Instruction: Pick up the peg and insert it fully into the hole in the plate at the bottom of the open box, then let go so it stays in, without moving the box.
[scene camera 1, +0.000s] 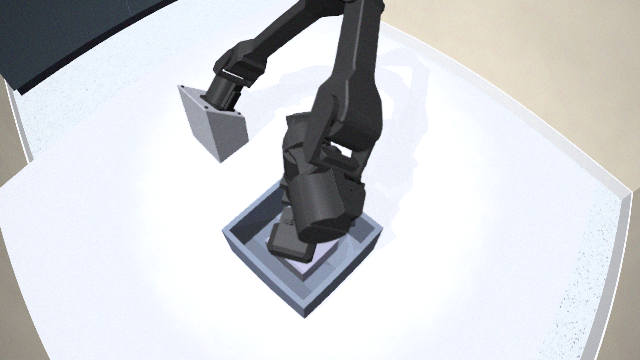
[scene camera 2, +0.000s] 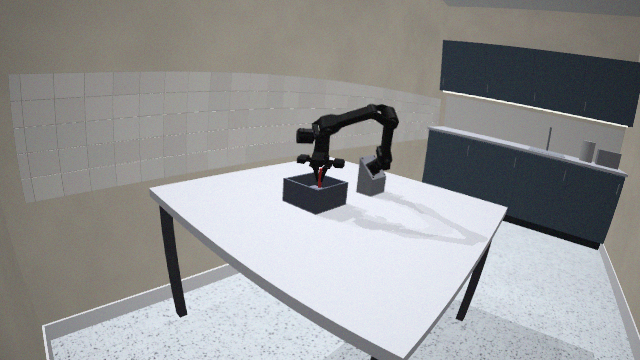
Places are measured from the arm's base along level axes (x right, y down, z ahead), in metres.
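Pixels of known places: gripper, fingertip midpoint: (scene camera 2: 319, 181); arm's base, origin of the base link: (scene camera 1: 216, 104) (scene camera 2: 372, 168).
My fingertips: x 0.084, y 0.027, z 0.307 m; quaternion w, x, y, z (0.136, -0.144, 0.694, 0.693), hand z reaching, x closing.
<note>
Ahead of a thing's pixels: the offset from my fingertips to its top centre. Level surfaces: height alone.
A red peg @(dx +0.005, dy -0.053, dz -0.012 m) (scene camera 2: 320, 177) shows in the scene camera 2 view, held nearly upright between the fingers, with its lower end inside the box opening. My gripper (scene camera 2: 319, 181) is shut on it, with the fingertips at about the height of the box rim. The open blue-grey box @(dx +0.016, dy -0.003, dz +0.001 m) (scene camera 1: 265, 280) (scene camera 2: 314, 199) stands on the table. The pale plate @(dx +0.016, dy +0.034, dz +0.001 m) (scene camera 1: 304, 270) lies at its bottom, partly covered by the gripper in the scene camera 1 view. The hole and the peg are hidden there by the arm, so whether the peg's tip is in the hole cannot be told.
The arm's grey wedge-shaped base (scene camera 1: 205, 122) (scene camera 2: 370, 184) stands on the white table @(dy +0.095 m) (scene camera 1: 125, 240) (scene camera 2: 280, 240), behind the box and to one side. The box walls surround the plate on all sides. Dark cabinets (scene camera 2: 510, 180) stand by the far wall.
</note>
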